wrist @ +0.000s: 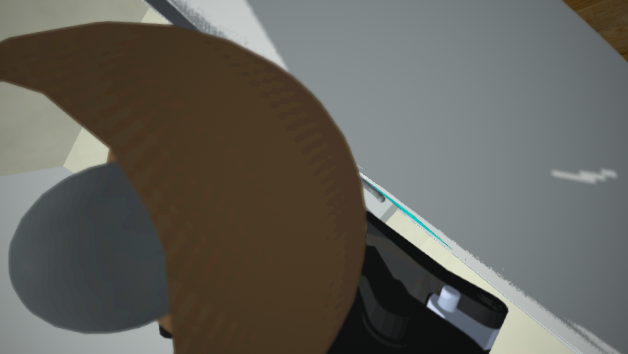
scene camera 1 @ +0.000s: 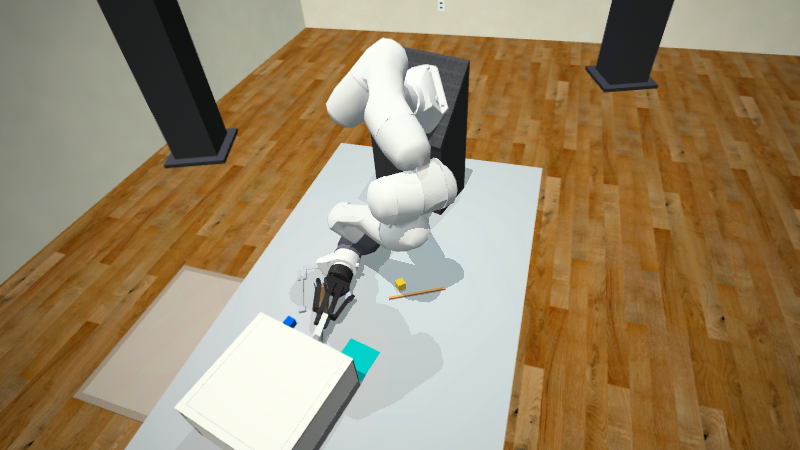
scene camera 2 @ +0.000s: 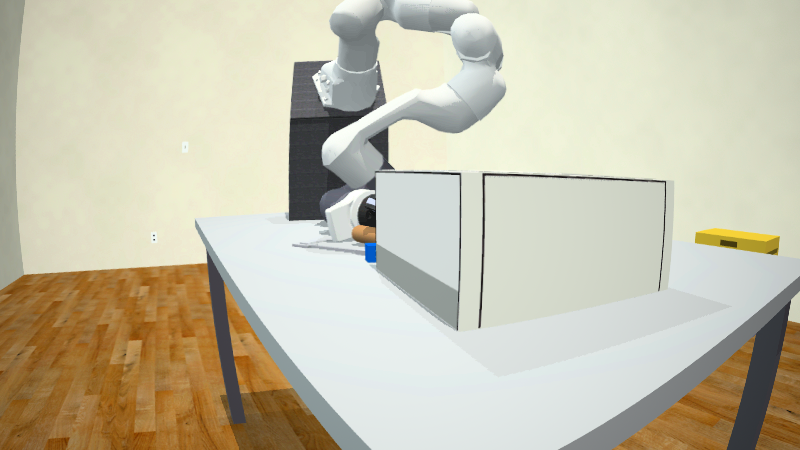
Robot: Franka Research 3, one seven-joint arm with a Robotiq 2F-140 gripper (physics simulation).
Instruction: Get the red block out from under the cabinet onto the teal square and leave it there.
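Note:
The red block does not show in any view. The white cabinet [scene camera 1: 268,386] [scene camera 2: 570,251] stands on the table. The teal square [scene camera 1: 360,355] lies by its near right corner; a thin teal strip [wrist: 420,222] shows in the wrist view. My gripper [scene camera 1: 321,321] is shut and empty, low in front of the cabinet's edge; in scene camera 2 its fingers are hidden behind the cabinet. A brown tool handle [scene camera 1: 321,295] [scene camera 2: 363,233] [wrist: 260,175] lies beside the fingers and very near the wrist camera, hiding the fingertips there. Most of the tool's rod is hidden.
A blue block [scene camera 1: 289,321] [scene camera 2: 370,252] sits at the cabinet's front left. A thin grey tool [scene camera 1: 303,293] lies left of the gripper. A yellow block [scene camera 1: 400,284] and an orange stick [scene camera 1: 417,293] lie to the right on the table [scene camera 1: 492,235].

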